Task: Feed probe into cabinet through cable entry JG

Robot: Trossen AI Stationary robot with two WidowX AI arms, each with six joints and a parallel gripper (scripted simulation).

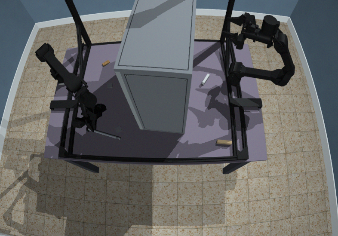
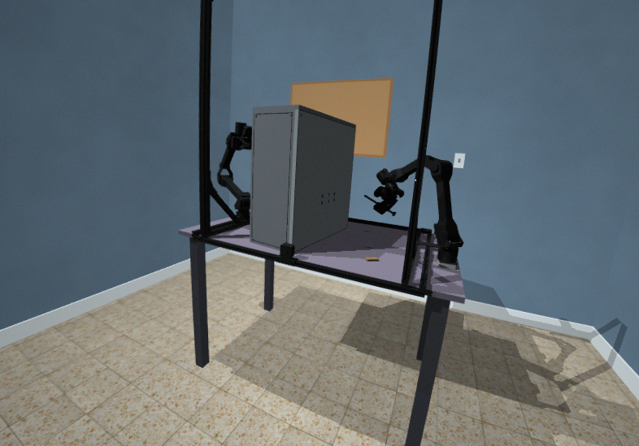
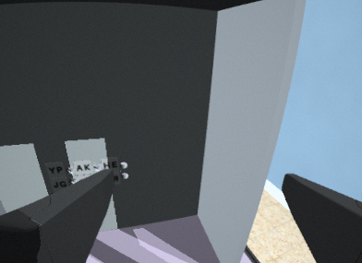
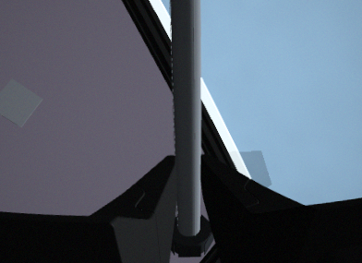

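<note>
The probe is 4 cm ahead of my right hand and 6 cm to the left of it. From my right hand the other things lie so: wooden block 2 cm ahead, 63 cm to the left, 13 cm below; then white block 33 cm behind, 55 cm to the left, 14 cm below; then JG mark 20 cm behind, 23 cm to the left, 3 cm above.
The probe lies 56 cm to the right of my left hand, 40 cm ahead of it and 28 cm below it. Also, from my left hand: wooden block: 41 cm below, 38 cm ahead, 2 cm to the left; white block: 41 cm below, 7 cm to the right, 3 cm ahead; JG mark: 38 cm to the right, 25 cm below, 16 cm ahead.
</note>
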